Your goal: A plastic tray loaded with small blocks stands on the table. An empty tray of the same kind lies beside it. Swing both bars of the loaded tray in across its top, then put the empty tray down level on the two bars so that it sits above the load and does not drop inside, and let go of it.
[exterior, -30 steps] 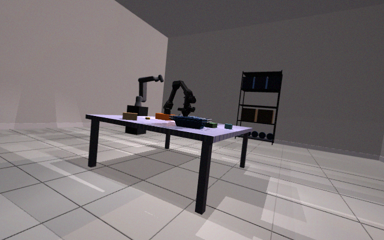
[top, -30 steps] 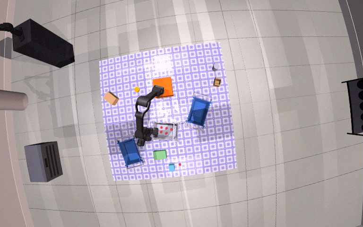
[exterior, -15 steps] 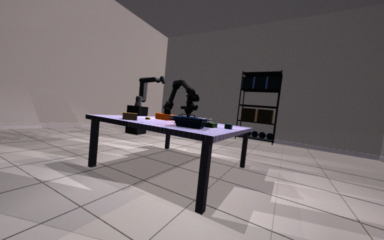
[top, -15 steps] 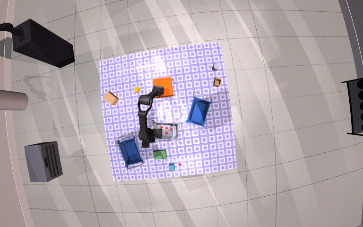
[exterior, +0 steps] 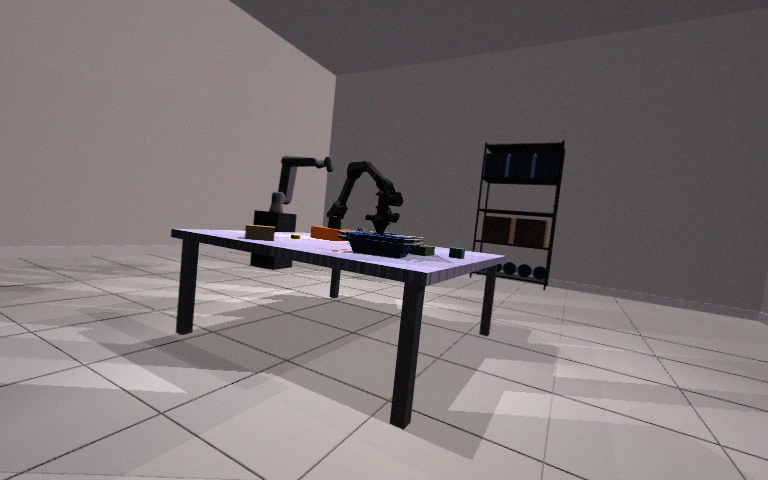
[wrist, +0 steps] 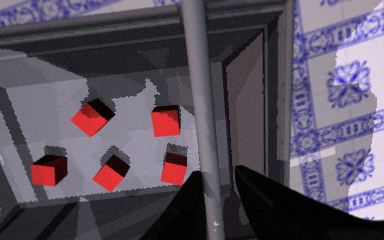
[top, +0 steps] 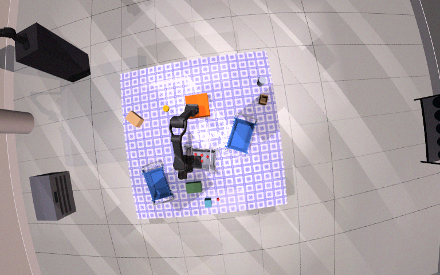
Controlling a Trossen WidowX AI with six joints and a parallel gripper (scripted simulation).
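The blue tray is 6 cm behind my gripper tip, 41 cm to the left of it and 2 cm below it. From my gripper tip the other things lie so: yellow disc 43 cm behind, 10 cm to the right, 5 cm below; then teal block 39 cm ahead, 2 cm to the left, 4 cm below; then green block 24 cm ahead, 5 cm to the right, 4 cm below.
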